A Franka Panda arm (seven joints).
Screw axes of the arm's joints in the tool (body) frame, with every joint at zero. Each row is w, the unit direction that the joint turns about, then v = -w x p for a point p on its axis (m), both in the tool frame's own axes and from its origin. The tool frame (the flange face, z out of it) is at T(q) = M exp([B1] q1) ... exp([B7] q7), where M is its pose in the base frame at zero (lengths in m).
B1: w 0 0 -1 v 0 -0.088 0
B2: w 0 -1 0 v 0.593 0 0.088
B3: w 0 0 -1 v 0 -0.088 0
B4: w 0 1 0 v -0.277 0 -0.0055
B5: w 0 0 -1 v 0 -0.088 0
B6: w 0 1 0 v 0.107 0 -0.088
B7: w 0 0 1 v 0 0 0
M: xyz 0.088 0 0.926 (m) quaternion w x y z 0 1 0 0
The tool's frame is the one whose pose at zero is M.
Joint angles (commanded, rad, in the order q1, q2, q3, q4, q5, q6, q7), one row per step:
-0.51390 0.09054 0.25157 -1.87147 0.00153 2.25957 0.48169
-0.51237 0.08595 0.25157 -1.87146 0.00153 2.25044 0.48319
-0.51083 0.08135 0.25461 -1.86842 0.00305 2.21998 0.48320
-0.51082 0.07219 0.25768 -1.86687 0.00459 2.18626 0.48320
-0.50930 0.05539 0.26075 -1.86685 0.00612 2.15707 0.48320
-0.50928 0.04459 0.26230 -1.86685 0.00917 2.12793 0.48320
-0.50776 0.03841 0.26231 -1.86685 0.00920 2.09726 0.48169
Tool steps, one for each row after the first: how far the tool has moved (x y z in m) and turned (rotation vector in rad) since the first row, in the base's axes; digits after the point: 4 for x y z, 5 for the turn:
-0.0011 0.0015 0.0017 0.00055 0.00472 0.00031
-0.0029 0.0051 0.0025 0.00694 0.02673 0.00495
-0.0061 0.0083 0.0049 0.01224 0.04937 0.00820
-0.0102 0.0131 0.0114 0.01284 0.06253 0.01281
-0.0140 0.0157 0.0145 0.01774 0.08057 0.01397
-0.0173 0.0179 0.0147 0.02205 0.10493 0.01752

